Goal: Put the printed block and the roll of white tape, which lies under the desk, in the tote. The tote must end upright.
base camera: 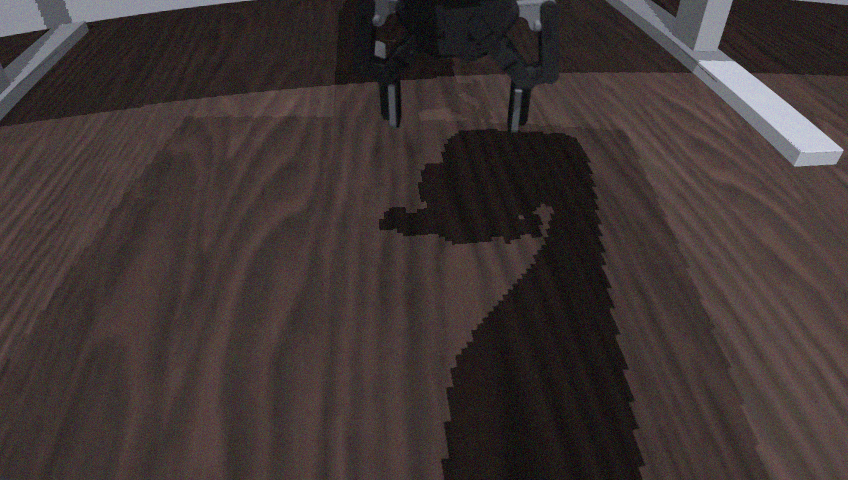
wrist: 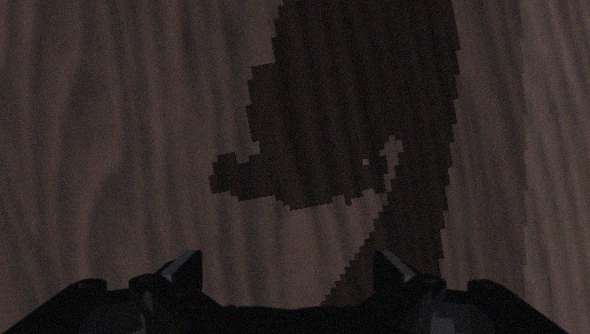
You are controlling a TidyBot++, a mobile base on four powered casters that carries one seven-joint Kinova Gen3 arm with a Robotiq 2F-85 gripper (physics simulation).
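Places are measured from the arm's base along level axes (x ahead, y left, z up), in centimetres.
Pixels of known places: gripper, fingertip midpoint: (base camera: 453, 125) (wrist: 288, 270).
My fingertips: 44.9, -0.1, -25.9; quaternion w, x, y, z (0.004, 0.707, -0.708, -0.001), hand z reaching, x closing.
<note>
Ahead of a thing's pixels: the offset from my fingertips to its top centre, as dx, dy, dz. "spot": to the spot under its first point.
My gripper (base camera: 454, 126) (wrist: 288, 270) is open and empty, its fingers pointing down above the wooden floor. In the base camera view it hangs at the top middle, near the front edge of the desk's shadow. A small light grey patch, which looks like part of the roll of white tape {+43.2, +14.6, -11.3} (base camera: 380, 49), shows through the gripper's left linkage; the rest of it is hidden behind the gripper. The tape does not show in the wrist view. The printed block and the tote do not show in either view.
A white desk foot (base camera: 764, 102) runs along the floor at the upper right in the base camera view, with its leg {spot: +49.6, -41.4, -6.0} (base camera: 705, 23) rising behind. Another white desk foot {spot: +42.8, +78.4, -11.8} (base camera: 44, 62) is at the upper left. The arm's dark shadow (base camera: 535, 356) (wrist: 360, 75) lies across the floor.
</note>
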